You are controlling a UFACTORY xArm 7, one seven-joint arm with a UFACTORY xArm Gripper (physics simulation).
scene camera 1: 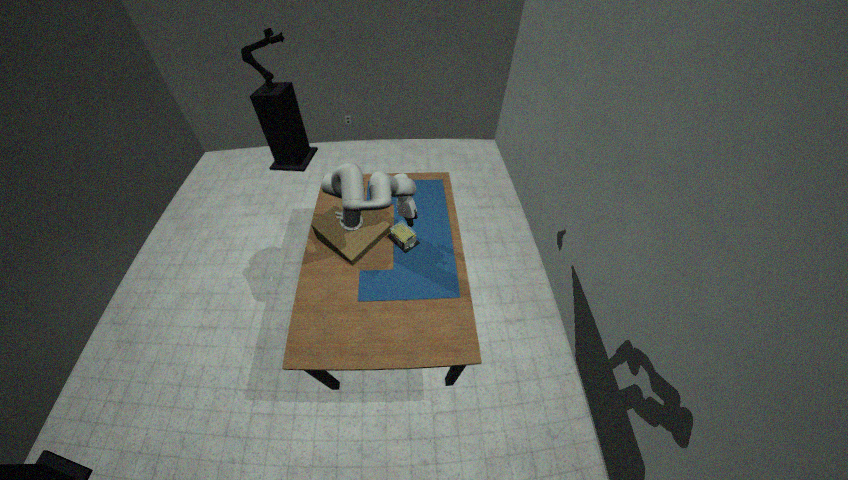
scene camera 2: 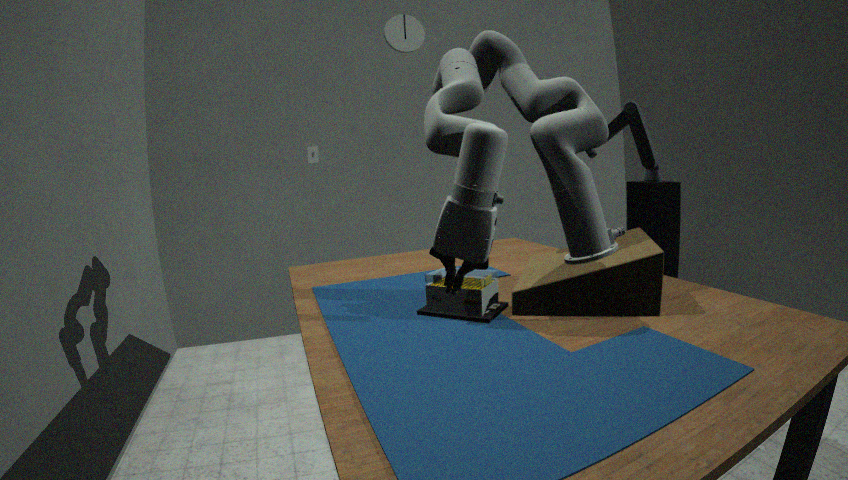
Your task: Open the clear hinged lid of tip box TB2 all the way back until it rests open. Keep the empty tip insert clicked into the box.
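Pixels of known places: gripper, between the fingertips: [scene camera 1: 411, 225] [scene camera 2: 451, 291]; arm's base, origin of its link: [scene camera 1: 351, 221] [scene camera 2: 591, 254].
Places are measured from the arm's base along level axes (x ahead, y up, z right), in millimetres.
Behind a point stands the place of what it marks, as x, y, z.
Tip box TB2 [scene camera 1: 409, 242] {328, -22, 75} [scene camera 2: 439, 302] {343, -60, 12} sits upright on a black base plate, with a yellow top surface [scene camera 1: 402, 233] [scene camera 2: 477, 283] showing inside, where the tip insert is. The clear lid [scene camera 2: 433, 276] {350, -8, 19} shows as a faint band above the yellow in the scene camera 2 view and appears low over the box; its exact angle is hard to tell. My gripper [scene camera 1: 410, 222] {327, -27, -31} [scene camera 2: 453, 289] {327, -27, -31} is shut and empty. In the scene camera 2 view its fingertips overlap the upper edge of the box's long side. Contact with the lid cannot be made out, and the fingers hide part of the lid.
The box stands on a blue mat [scene camera 1: 425, 267] {431, -89, 188} [scene camera 2: 452, 380] {387, -88, -261} on the wooden table [scene camera 1: 380, 333] {264, -91, 567} [scene camera 2: 714, 309] {-172, -91, -225}. The arm's wooden wedge base [scene camera 1: 357, 246] {66, -34, 139} [scene camera 2: 589, 288] {80, -35, -116} is close beside the box. A black pedestal [scene camera 1: 280, 121] [scene camera 2: 654, 208] with another arm stands beyond the table.
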